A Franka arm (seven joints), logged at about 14 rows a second.
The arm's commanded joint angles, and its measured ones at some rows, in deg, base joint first. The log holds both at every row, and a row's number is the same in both.
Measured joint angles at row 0: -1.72 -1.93 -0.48 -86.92 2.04 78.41 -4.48
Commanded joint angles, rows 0 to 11: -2.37 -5.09 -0.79 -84.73 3.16 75.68 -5.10; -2.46 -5.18 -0.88 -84.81 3.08 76.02 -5.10; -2.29 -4.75 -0.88 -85.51 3.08 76.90 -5.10; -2.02 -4.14 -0.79 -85.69 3.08 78.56 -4.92; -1.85 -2.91 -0.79 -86.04 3.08 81.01 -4.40; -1.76 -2.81 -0.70 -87.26 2.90 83.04 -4.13; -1.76 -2.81 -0.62 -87.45 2.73 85.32 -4.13; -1.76 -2.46 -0.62 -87.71 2.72 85.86 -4.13; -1.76 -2.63 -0.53 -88.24 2.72 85.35 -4.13; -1.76 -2.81 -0.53 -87.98 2.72 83.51 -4.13; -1.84 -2.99 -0.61 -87.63 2.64 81.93 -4.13; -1.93 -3.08 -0.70 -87.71 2.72 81.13 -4.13
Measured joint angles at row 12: -1.74 -1.85 -0.68 -87.63 2.06 83.15 -4.55
